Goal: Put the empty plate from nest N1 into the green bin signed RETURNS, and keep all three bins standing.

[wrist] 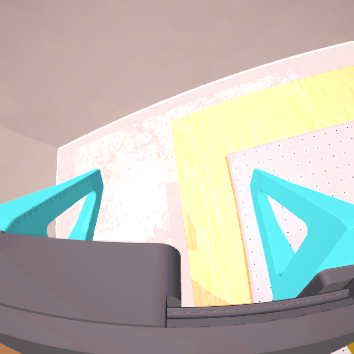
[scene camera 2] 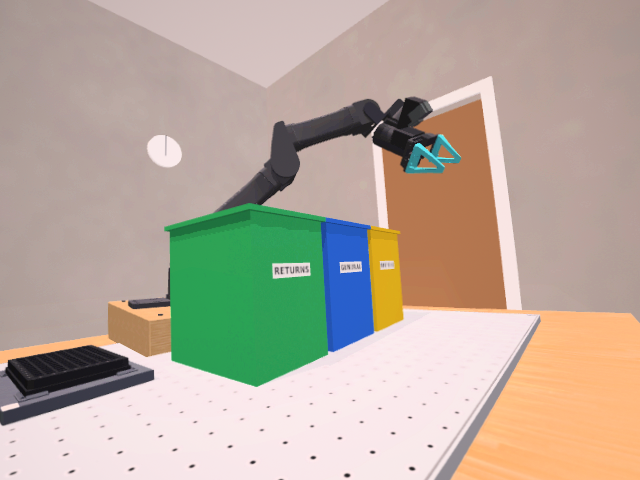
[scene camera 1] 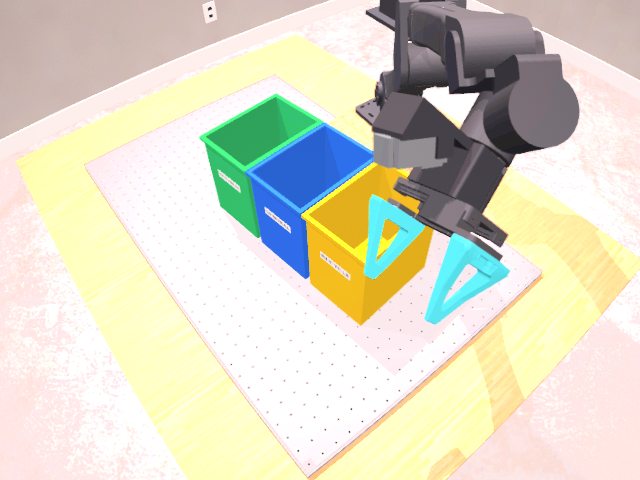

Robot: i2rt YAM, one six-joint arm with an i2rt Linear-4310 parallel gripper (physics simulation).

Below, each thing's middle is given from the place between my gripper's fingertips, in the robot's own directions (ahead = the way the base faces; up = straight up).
Now: hand 140 mm past the yellow bin (scene camera 1: 337, 226), 210 mm to the left of it and 240 mm above it. Also, from my hand: blue bin (scene camera 1: 285, 185) (120 mm behind, 340 mm to the right, 240 mm below); green bin (scene camera 2: 247, 301) (90 mm behind, 470 mm to the right, 240 mm below); black plate (scene camera 2: 52, 371) (160 mm behind, 660 mm to the right, 310 mm below).
